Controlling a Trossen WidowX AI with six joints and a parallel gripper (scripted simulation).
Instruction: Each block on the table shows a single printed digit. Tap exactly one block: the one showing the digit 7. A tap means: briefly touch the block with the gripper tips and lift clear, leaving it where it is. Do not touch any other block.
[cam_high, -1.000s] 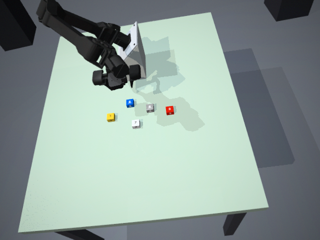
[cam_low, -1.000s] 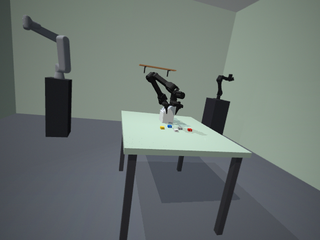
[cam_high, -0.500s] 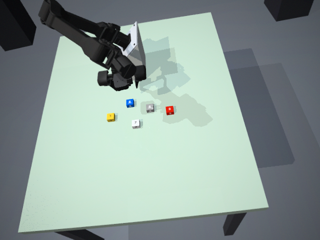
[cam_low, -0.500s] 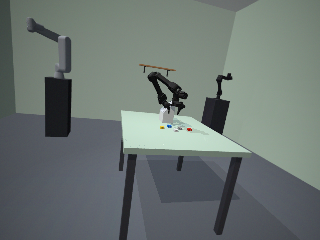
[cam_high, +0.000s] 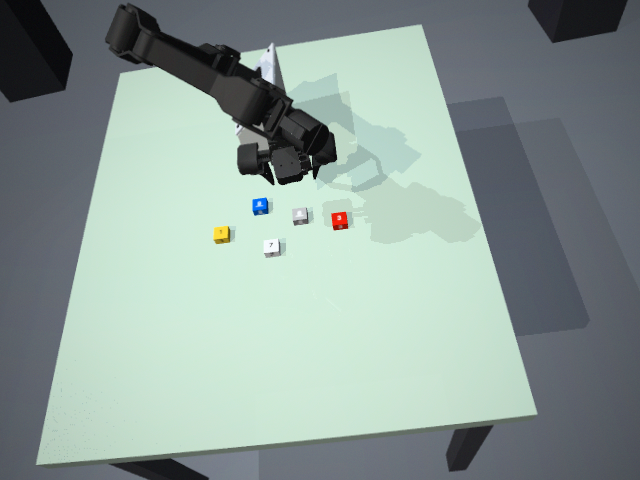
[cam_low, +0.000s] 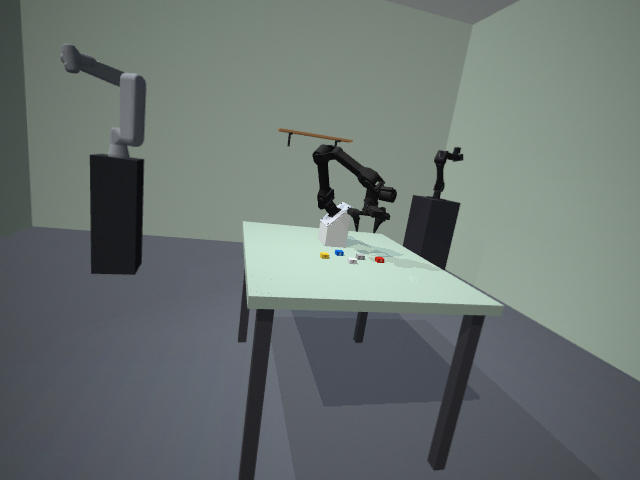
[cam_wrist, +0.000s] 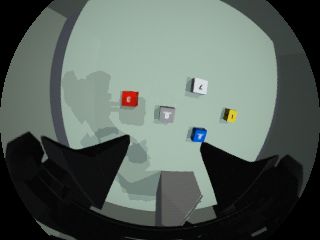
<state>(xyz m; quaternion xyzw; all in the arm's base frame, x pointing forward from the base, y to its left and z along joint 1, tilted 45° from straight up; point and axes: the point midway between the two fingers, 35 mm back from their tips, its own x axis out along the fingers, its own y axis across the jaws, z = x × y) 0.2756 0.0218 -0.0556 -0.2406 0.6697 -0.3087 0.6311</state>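
Now: gripper tip 11 cm above the white block, 8 cm to the left of it and 7 cm short of it. From my gripper tip the other things lie so: grey block: 11 cm below, 1 cm to the right, 1 cm ahead; then red block: 11 cm below, 8 cm to the left, 4 cm ahead; then blue block: 11 cm below, 9 cm to the right, 4 cm behind.
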